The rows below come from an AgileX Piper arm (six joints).
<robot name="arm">
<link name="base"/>
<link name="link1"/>
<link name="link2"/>
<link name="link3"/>
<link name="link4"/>
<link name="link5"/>
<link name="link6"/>
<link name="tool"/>
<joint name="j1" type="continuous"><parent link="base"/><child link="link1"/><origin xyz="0.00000 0.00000 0.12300"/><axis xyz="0 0 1"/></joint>
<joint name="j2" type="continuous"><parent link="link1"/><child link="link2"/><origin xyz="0.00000 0.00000 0.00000"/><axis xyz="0 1 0"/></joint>
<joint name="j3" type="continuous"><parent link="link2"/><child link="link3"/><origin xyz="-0.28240 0.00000 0.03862"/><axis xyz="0 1 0"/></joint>
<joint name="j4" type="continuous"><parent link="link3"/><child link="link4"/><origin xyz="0.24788 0.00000 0.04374"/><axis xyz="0.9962 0 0.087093"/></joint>
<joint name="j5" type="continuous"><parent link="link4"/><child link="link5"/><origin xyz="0.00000 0.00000 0.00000"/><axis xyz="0 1 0"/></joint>
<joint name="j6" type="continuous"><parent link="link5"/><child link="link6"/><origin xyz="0.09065 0.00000 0.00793"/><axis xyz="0.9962 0 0.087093"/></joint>
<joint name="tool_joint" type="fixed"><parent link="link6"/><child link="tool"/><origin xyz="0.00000 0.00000 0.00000" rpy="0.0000 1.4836 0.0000"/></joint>
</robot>
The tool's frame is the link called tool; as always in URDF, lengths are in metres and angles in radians. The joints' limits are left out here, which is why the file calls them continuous.
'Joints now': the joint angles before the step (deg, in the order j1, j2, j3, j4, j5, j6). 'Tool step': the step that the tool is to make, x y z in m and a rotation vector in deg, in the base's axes. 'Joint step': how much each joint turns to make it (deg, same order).
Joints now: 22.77 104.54 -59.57 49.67 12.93 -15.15
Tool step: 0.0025 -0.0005 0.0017 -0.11 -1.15 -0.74
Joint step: 0.00 0.03 -0.27 0.09 -1.21 -0.03
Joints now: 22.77 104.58 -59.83 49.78 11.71 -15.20
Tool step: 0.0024 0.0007 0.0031 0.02 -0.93 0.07
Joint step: 0.01 -0.01 -0.61 0.09 -0.29 -0.40
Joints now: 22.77 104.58 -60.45 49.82 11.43 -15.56
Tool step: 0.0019 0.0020 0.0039 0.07 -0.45 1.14
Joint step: 0.00 0.00 -0.95 -0.10 0.95 -0.71
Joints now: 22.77 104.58 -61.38 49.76 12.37 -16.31
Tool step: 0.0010 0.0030 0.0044 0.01 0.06 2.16
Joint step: 0.00 -0.02 -1.18 -0.55 2.12 -0.76
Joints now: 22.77 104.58 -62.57 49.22 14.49 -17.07
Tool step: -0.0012 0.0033 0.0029 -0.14 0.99 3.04
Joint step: 0.00 -0.01 -1.01 -0.86 3.26 -0.77
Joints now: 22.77 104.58 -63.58 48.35 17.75 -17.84
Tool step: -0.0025 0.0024 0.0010 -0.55 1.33 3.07
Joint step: 0.01 0.01 -0.66 -1.40 3.25 -0.40
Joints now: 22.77 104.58 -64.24 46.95 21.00 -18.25
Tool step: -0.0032 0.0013 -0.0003 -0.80 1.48 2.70
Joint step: 0.01 -0.01 -0.34 -1.69 2.92 0.01
